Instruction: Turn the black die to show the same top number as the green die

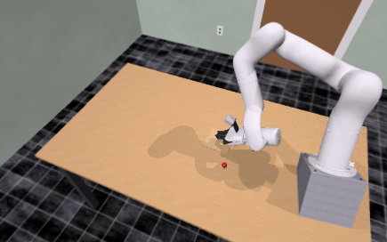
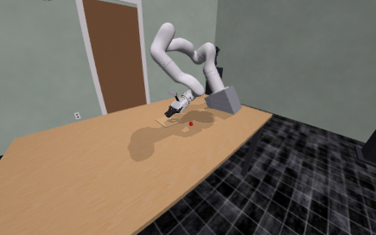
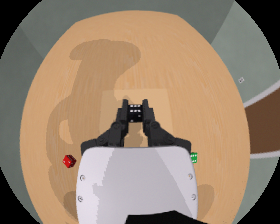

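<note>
The tan mat lies 50 mm below my hand. Also, from my hand: black die: 10 mm below, 10 mm ahead; green die: 100 mm to the right, 70 mm behind, 40 mm below; red die: 140 mm to the left, 80 mm behind, 40 mm below.
</note>
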